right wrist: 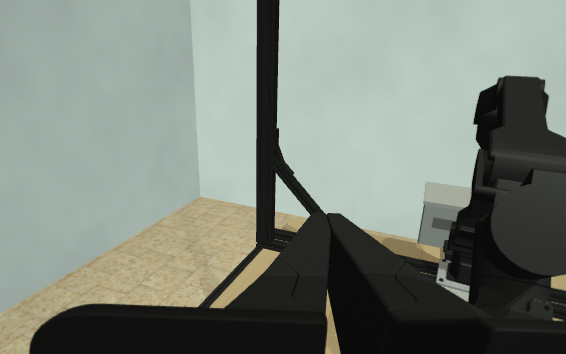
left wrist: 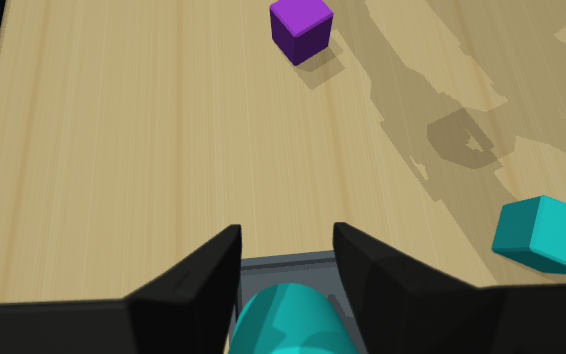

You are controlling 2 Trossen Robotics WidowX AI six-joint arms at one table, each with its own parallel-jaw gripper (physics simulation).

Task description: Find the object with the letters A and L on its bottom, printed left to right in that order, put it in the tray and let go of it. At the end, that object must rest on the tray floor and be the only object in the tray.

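Places are measured from the left arm's base along level axes (x ahead, y left, z up), in centimetres.
Where they show: left gripper, fingertip midpoint: (left wrist: 287, 234); right gripper, fingertip midpoint: (right wrist: 324, 226); left arm's base, origin of the base link: (right wrist: 463, 275).
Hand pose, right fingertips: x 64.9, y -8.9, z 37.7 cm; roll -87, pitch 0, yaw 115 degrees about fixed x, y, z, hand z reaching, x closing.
Things, the pixels of their top centre, and the offset from my right fingertips. "pt": a spot on its surface instead. Level surfaces: height alone.
- teal cylinder, surface spot: (left wrist: 292, 320) pt dx -16.4, dy +9.9, dz -24.1 cm
- grey tray, middle of its top: (left wrist: 313, 327) dx -19.8, dy +8.4, dz -38.7 cm
- purple cube, middle of its top: (left wrist: 301, 8) dx +7.8, dy +8.5, dz -36.0 cm
- wooden table, its level: dz -40.5 cm
- teal block, surface spot: (left wrist: 540, 235) pt dx -13.3, dy -8.1, dz -36.0 cm
A teal cylinder (left wrist: 292, 320) is between the fingers of my left gripper (left wrist: 287, 234), which is shut on it. Part of the cylinder shows at the bottom edge of the left wrist view, and its bottom face is hidden. The grey tray (left wrist: 290, 261) shows behind and around the cylinder, directly beyond it in this view. Whether the cylinder touches the tray floor cannot be told. My right gripper (right wrist: 324, 226) is shut with its fingertips together and holds nothing, away from the tray and the cylinder. The cylinder and tray do not show in the right wrist view.
A purple cube (left wrist: 301, 30) stands on the wooden table (left wrist: 125, 150) at the top of the left wrist view. A teal block (left wrist: 540, 235) is at the right edge. In the right wrist view, a black frame post (right wrist: 267, 120) stands left of a black robot arm (right wrist: 525, 210).
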